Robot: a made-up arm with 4 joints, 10 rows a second.
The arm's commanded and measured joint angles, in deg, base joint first. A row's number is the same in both.
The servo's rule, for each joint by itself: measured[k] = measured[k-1] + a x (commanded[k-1-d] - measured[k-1]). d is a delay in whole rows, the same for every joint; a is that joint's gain. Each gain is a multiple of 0.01, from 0.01 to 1. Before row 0 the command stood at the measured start. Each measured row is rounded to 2 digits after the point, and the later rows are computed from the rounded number. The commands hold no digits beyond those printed.
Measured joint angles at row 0:
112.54 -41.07 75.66 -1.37
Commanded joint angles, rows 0 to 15:
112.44 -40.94 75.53 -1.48
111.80 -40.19 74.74 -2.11
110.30 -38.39 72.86 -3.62
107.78 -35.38 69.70 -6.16
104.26 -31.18 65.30 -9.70
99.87 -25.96 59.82 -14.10
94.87 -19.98 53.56 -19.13
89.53 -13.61 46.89 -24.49
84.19 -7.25 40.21 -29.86
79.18 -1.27 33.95 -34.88
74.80 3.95 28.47 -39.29
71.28 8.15 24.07 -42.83
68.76 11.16 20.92 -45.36
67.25 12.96 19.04 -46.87
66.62 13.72 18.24 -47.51
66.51 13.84 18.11 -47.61
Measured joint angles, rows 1 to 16:
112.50 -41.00 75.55 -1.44
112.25 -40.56 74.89 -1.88
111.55 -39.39 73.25 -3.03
110.19 -37.22 70.37 -5.10
108.06 -33.96 66.26 -8.14
105.11 -29.64 61.04 -12.07
101.42 -24.42 54.98 -16.73
97.14 -18.58 48.43 -21.85
92.48 -12.46 41.77 -27.14
87.69 -6.42 35.44 -32.25
83.05 -0.82 29.79 -36.90
78.81 4.02 25.16 -40.81
75.19 7.88 21.73 -43.81
72.33 10.62 19.55 -45.83
70.27 12.29 18.49 -46.94
68.92 13.13 18.18 -47.38
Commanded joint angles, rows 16 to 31:
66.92 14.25 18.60 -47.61
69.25 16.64 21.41 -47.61
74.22 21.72 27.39 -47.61
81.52 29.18 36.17 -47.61
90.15 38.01 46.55 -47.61
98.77 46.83 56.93 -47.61
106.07 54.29 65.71 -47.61
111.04 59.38 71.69 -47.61
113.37 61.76 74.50 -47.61
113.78 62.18 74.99 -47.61
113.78 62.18 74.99 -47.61
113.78 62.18 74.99 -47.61
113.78 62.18 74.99 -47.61
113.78 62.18 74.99 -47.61
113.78 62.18 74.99 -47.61
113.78 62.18 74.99 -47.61
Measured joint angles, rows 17 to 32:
68.20 13.73 18.52 -47.53
68.58 15.30 20.86 -47.58
70.61 18.77 26.15 -47.60
74.54 24.39 34.27 -47.61
80.16 31.74 44.22 -47.61
86.86 39.89 54.52 -47.61
93.78 47.67 63.58 -47.61
99.99 53.99 70.15 -47.61
104.81 58.19 73.67 -47.61
108.04 60.34 74.74 -47.61
110.11 61.33 74.94 -47.61
111.43 61.79 74.98 -47.61
112.28 62.00 74.99 -47.61
112.82 62.10 74.99 -47.61
113.17 62.14 74.99 -47.61
113.39 62.16 74.99 -47.61

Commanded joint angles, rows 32 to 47:
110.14 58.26 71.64 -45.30
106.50 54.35 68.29 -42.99
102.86 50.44 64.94 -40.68
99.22 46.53 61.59 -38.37
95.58 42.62 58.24 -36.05
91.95 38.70 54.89 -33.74
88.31 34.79 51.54 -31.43
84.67 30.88 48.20 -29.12
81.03 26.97 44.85 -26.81
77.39 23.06 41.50 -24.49
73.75 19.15 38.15 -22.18
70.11 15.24 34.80 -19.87
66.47 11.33 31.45 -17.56
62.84 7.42 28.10 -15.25
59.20 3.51 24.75 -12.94
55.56 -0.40 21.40 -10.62
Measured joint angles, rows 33 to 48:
112.22 60.05 72.28 -46.09
110.16 56.97 69.05 -44.04
107.53 53.44 65.72 -41.82
104.54 49.71 62.37 -39.54
101.31 45.88 59.02 -37.24
97.94 42.00 55.67 -34.93
94.47 38.11 52.32 -32.62
90.94 34.21 48.98 -30.31
87.37 30.30 45.63 -28.00
83.78 26.39 42.28 -25.68
80.17 22.48 38.93 -23.37
76.55 18.57 35.58 -21.06
72.92 14.66 32.23 -18.75
69.29 10.75 28.88 -16.44
65.66 6.84 25.53 -14.13
62.02 2.93 22.18 -11.81

